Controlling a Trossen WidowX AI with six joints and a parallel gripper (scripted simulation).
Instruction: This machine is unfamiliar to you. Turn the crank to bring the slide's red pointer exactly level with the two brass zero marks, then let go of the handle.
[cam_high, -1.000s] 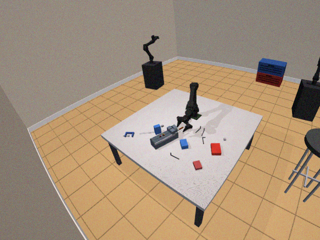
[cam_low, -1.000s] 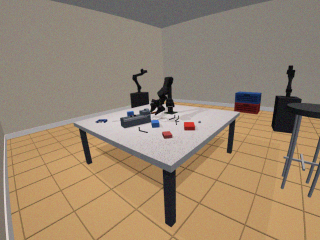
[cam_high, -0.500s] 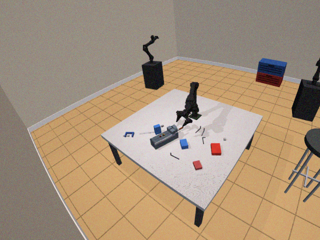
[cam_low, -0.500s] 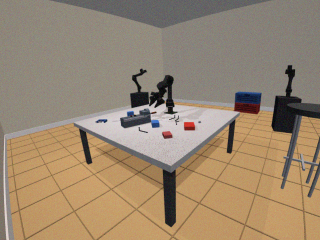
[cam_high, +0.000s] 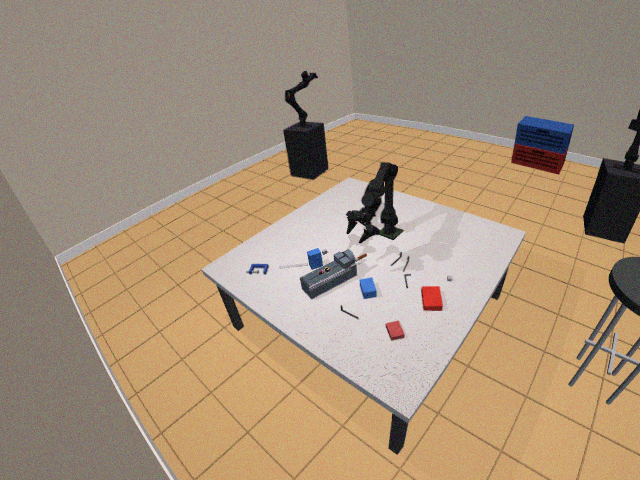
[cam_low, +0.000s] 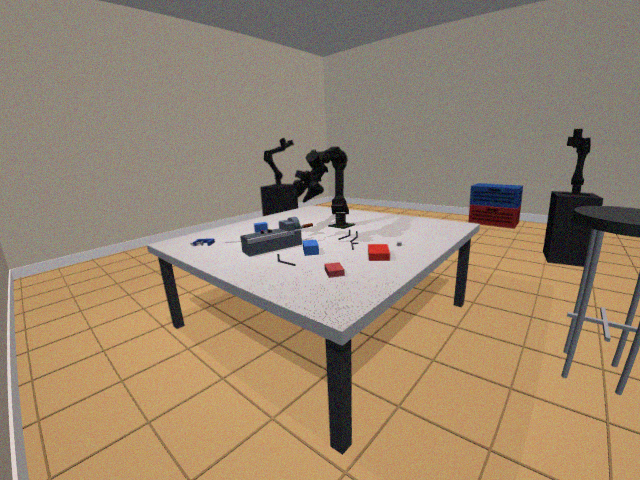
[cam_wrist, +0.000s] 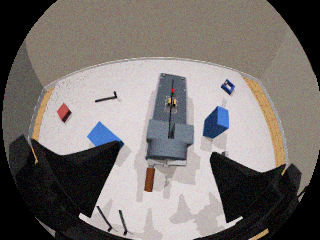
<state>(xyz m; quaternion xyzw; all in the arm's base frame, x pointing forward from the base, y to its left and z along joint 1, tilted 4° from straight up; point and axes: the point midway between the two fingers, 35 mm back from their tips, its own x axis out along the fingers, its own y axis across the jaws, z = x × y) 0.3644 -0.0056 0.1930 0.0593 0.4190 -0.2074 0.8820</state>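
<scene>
Now: gripper tip 120 mm above the brown crank handle, 30 mm to the right of it and 30 mm past it. From my gripper tip the other things lie so: red pointer (160 mm ahead, 120 mm below, 90 mm to the right).
</scene>
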